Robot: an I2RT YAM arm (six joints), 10 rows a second.
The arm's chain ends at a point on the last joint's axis. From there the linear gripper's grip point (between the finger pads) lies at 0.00 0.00 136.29 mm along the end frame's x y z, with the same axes.
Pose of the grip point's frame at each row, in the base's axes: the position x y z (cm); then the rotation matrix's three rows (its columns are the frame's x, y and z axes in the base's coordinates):
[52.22 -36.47 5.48], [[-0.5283 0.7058 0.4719], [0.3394 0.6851 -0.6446], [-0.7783 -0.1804 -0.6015]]
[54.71 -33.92 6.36], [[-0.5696 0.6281 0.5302], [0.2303 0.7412 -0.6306], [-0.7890 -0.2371 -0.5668]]
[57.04 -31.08 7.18], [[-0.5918 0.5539 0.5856], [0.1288 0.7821 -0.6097], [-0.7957 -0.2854 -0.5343]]
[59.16 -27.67 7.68], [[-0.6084 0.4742 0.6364], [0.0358 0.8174 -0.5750], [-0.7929 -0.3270 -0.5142]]
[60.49 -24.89 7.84], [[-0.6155 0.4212 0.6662], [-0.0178 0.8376 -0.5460], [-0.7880 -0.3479 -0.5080]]
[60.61 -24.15 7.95], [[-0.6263 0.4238 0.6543], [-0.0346 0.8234 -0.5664], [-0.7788 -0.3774 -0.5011]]
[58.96 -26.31 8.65], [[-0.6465 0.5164 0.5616], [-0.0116 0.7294 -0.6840], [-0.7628 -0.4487 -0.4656]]
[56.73 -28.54 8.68], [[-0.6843 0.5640 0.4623], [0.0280 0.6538 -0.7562], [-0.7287 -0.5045 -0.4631]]
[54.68 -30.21 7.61], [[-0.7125 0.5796 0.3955], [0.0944 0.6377 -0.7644], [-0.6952 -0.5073 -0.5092]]
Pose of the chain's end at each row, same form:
[45.79 -27.68 13.68], [[-0.5283 0.7058 0.4719], [0.3394 0.6851 -0.6446], [-0.7783 -0.1804 -0.6015]]
[47.48 -25.33 14.08], [[-0.5696 0.6281 0.5302], [0.2303 0.7412 -0.6306], [-0.7890 -0.2371 -0.5668]]
[49.06 -22.77 14.46], [[-0.5918 0.5539 0.5856], [0.1288 0.7821 -0.6097], [-0.7957 -0.2854 -0.5343]]
[50.49 -19.83 14.69], [[-0.6084 0.4742 0.6364], [0.0358 0.8174 -0.5750], [-0.7929 -0.3270 -0.5142]]
[51.41 -17.45 14.76], [[-0.6155 0.4212 0.6662], [-0.0178 0.8376 -0.5460], [-0.7880 -0.3479 -0.5080]]
[51.69 -16.43 14.78], [[-0.6263 0.4238 0.6543], [-0.0346 0.8234 -0.5664], [-0.7788 -0.3774 -0.5011]]
[51.31 -16.99 15.00], [[-0.6465 0.5164 0.5616], [-0.0116 0.7294 -0.6840], [-0.7628 -0.4487 -0.4656]]
[50.43 -18.23 14.99], [[-0.6843 0.5640 0.4623], [0.0280 0.6538 -0.7562], [-0.7287 -0.5045 -0.4631]]
[49.29 -19.79 14.55], [[-0.7125 0.5796 0.3955], [0.0944 0.6377 -0.7644], [-0.6952 -0.5073 -0.5092]]

